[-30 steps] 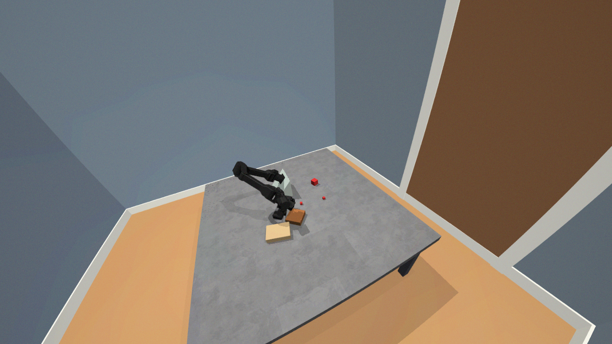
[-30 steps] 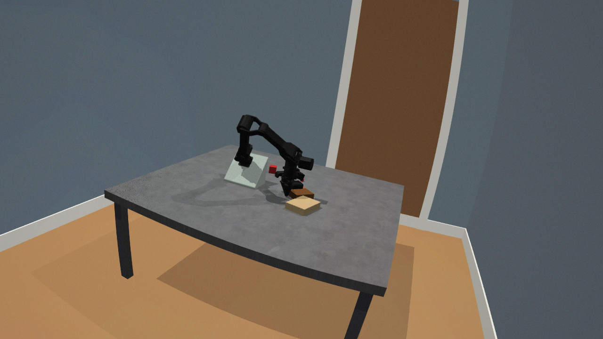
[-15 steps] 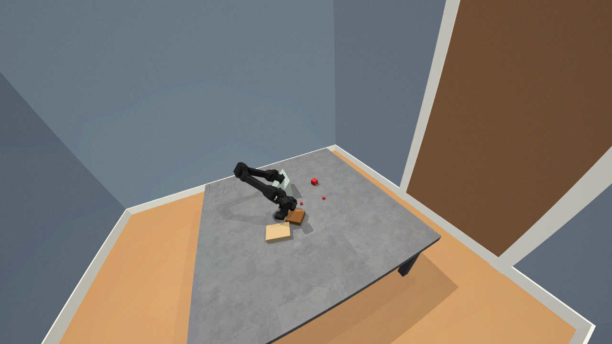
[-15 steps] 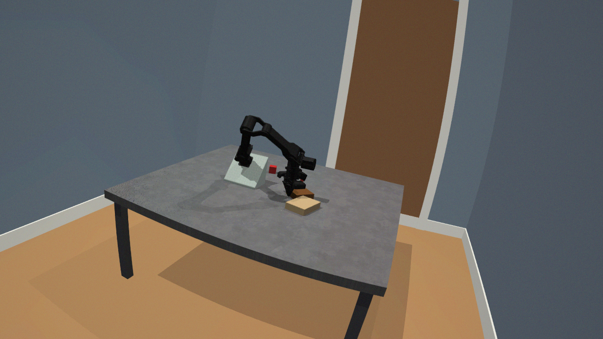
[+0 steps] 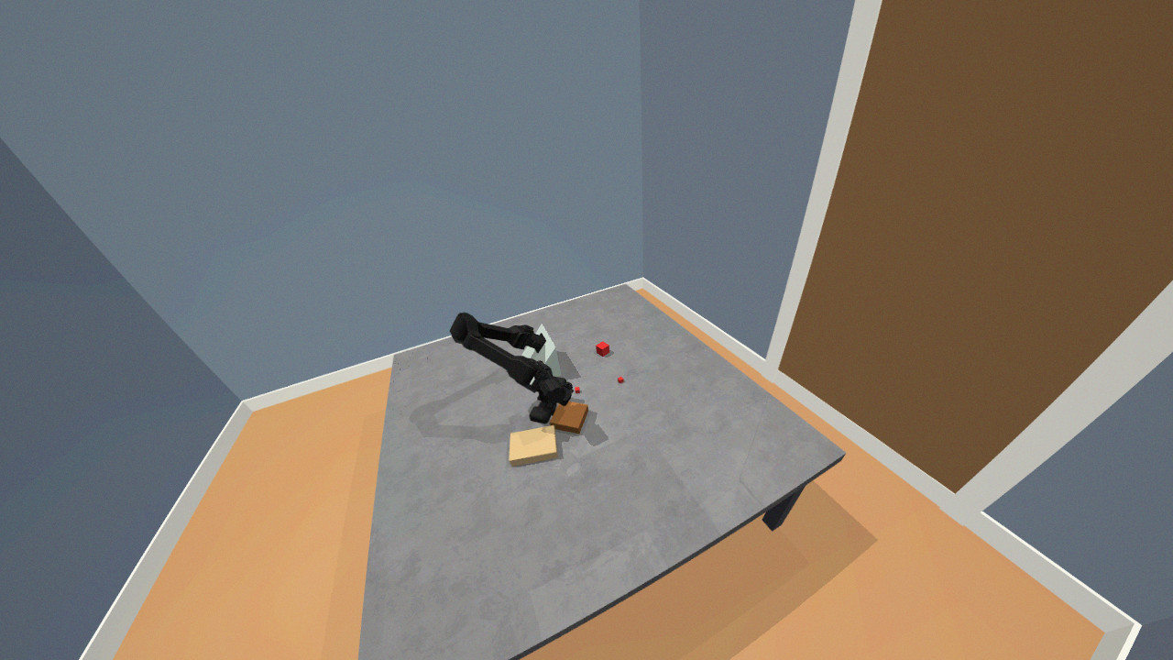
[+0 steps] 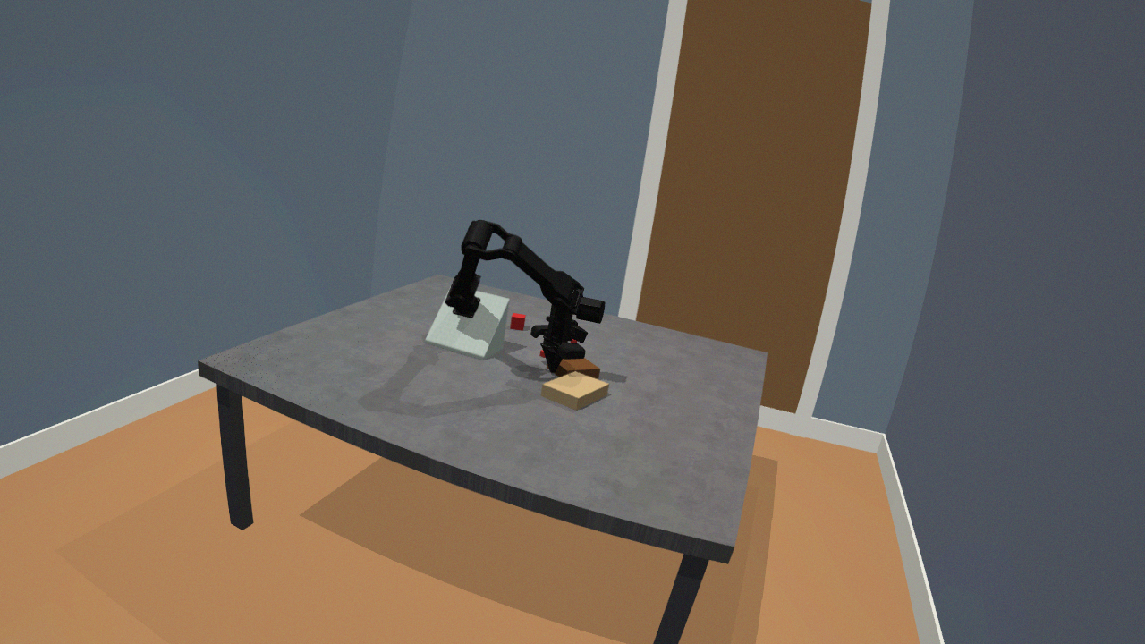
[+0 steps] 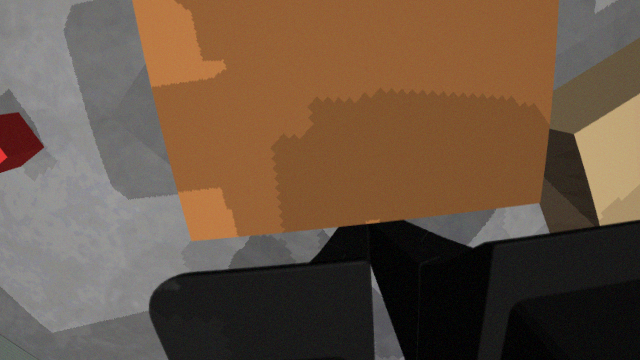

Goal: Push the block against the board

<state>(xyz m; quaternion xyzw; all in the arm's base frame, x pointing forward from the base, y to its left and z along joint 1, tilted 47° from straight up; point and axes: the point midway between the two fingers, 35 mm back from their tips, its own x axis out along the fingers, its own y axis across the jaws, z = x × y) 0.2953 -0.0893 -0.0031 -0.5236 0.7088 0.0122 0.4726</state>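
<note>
Right now the square block is 50 mm to the left of my gripper tip, 40 mm ahead of it and 10 mm above it. Round my gripper tip: tan board (100 mm to the right, 90 mm ahead, 10 mm above).
</note>
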